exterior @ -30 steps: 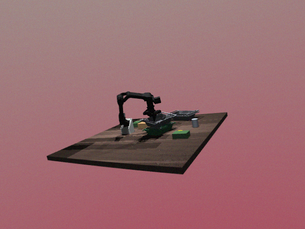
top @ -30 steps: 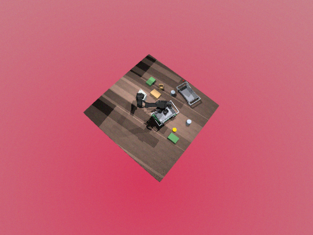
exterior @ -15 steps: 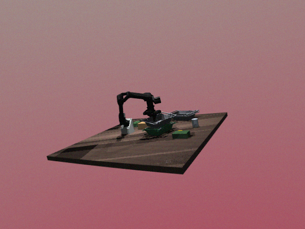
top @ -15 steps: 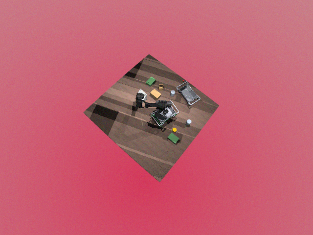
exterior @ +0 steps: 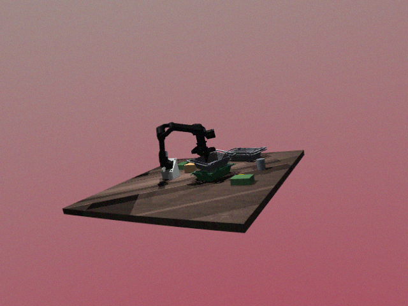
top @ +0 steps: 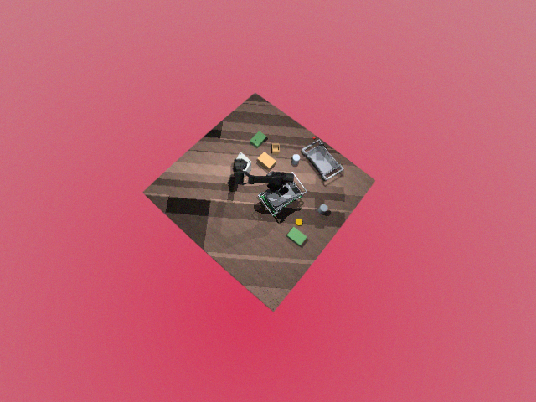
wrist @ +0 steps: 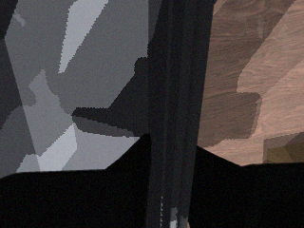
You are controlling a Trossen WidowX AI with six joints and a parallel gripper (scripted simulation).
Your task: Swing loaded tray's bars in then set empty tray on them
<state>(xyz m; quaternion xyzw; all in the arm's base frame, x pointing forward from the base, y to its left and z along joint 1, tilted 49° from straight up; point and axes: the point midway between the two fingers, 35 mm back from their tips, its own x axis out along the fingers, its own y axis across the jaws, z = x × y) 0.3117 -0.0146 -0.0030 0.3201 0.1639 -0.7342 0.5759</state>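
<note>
The grey tray lies 70 mm ahead of my gripper tip, 20 mm to the right of it and 20 mm above it. Also, from my gripper tip: brown crate: 300 mm to the left, 210 mm behind, 80 mm below; yellow disc: 270 mm ahead, 90 mm below, 80 mm to the right.
</note>
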